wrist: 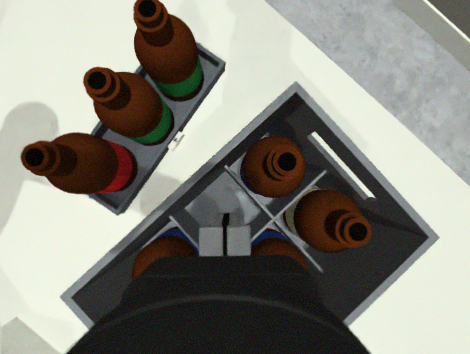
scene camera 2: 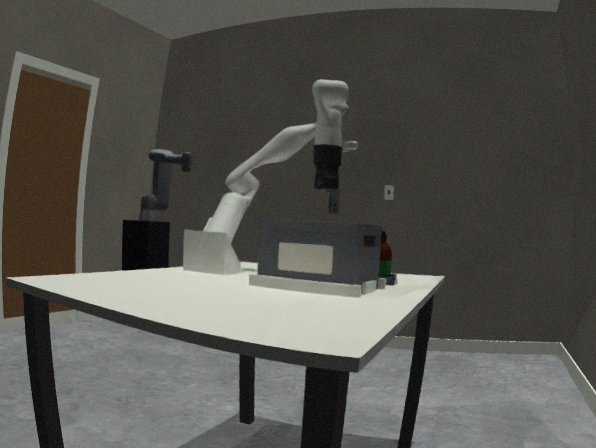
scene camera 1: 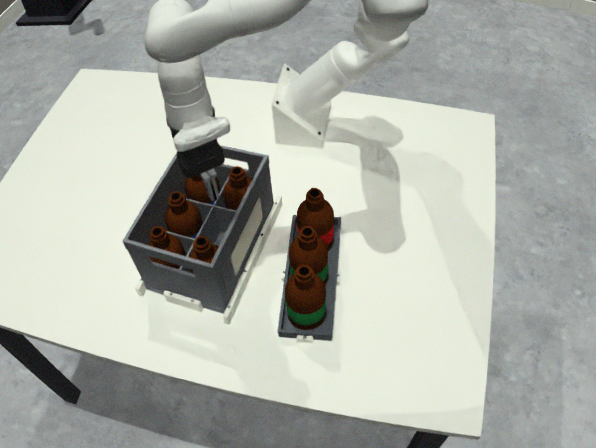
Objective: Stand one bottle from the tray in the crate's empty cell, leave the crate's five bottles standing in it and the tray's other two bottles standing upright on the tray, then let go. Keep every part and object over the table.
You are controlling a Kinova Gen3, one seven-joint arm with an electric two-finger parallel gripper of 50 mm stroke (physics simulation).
I see my gripper (scene camera 1: 213, 196), a red-banded bottle (scene camera 1: 315, 211), a green-banded bottle (scene camera 1: 308, 249) and a green-banded bottle (scene camera 1: 305, 292).
The red-banded bottle shows as well in the wrist view (wrist: 77, 163). My gripper is seen too in the wrist view (wrist: 226, 227) and in scene camera 2 (scene camera 2: 333, 213).
